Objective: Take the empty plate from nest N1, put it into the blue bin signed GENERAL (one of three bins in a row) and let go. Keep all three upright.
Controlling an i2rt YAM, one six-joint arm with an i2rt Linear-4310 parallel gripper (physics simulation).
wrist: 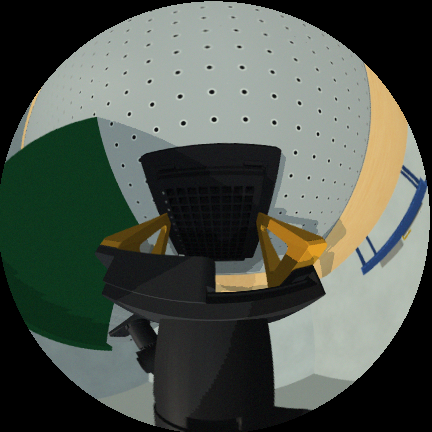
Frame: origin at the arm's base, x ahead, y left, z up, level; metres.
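Seen in the pictures: gripper, fingertip midpoint: (213,217); arm's base, link origin: (134,320).
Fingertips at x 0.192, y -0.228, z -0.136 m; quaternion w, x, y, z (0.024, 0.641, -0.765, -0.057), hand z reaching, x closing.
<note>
Pixels of each thing's top centre, then the offset from my fingertips to it. "spot": a spot on its surface instead. Level surfaces: height alone.
- black tray-like piece, top centre: (212,232) 0.002 m left, 0.010 m back, 0.012 m up
- large dark green surface, surface spot: (55,225) spot: 0.106 m left, 0.078 m ahead, 0.076 m up
- perforated grey board, surface height: 0.014 m down
My gripper (213,217) is open, its two orange fingers spread apart at the middle of the wrist view. Beyond and between the fingertips is a black tray-like piece (215,200) with a grid of small square openings, on the perforated grey board. I cannot tell whether it is the empty plate, its nest or both together. No N1 label can be read. The blue bin signed GENERAL does not show as such.
A large dark green surface (55,225) fills the left. The perforated grey board (225,80) has a light wooden border (387,125) on the right. A blue frame (400,229) stands beyond it. A small black jointed device (142,334) shows at lower left.
</note>
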